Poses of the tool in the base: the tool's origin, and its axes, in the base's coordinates. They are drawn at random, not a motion.
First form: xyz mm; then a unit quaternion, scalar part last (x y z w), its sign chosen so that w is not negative.
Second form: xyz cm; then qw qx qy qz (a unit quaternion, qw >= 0). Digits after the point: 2 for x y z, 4 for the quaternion.
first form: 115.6, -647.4, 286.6, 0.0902, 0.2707, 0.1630, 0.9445
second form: 11.56, -64.74, 28.66, 0.9445, 0.0902, 0.2707, 0.1630
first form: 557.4, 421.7, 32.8, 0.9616, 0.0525, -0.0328, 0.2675
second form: 55.74, 42.17, 3.28, 0.2675, 0.9616, 0.0525, -0.0328
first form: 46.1, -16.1, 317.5, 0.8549, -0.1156, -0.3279, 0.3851
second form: 4.61, -1.61, 31.75, 0.3851, 0.8549, -0.1156, -0.3279
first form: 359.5, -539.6, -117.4, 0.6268, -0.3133, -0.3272, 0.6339
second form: 35.95, -53.96, -11.74, 0.6339, 0.6268, -0.3133, -0.3272
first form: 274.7, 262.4, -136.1, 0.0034, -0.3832, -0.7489, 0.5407
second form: 27.47, 26.24, -13.61, 0.5407, 0.0034, -0.3832, -0.7489
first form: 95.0, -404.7, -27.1, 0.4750, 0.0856, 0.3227, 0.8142
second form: 9.50, -40.47, -2.71, 0.8142, 0.4750, 0.0856, 0.3227
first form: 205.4, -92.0, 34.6, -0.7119, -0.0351, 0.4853, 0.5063
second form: 20.54, -9.20, 3.46, 0.5063, -0.7119, -0.0351, 0.4853
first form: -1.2, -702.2, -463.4, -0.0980, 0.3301, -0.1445, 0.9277
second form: -0.12, -70.22, -46.34, 0.9277, -0.0980, 0.3301, -0.1445
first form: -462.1, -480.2, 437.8, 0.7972, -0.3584, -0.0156, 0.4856
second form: -46.21, -48.02, 43.78, 0.4856, 0.7972, -0.3584, -0.0156
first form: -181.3, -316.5, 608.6, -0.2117, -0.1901, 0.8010, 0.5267
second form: -18.13, -31.65, 60.86, 0.5267, -0.2117, -0.1901, 0.8010
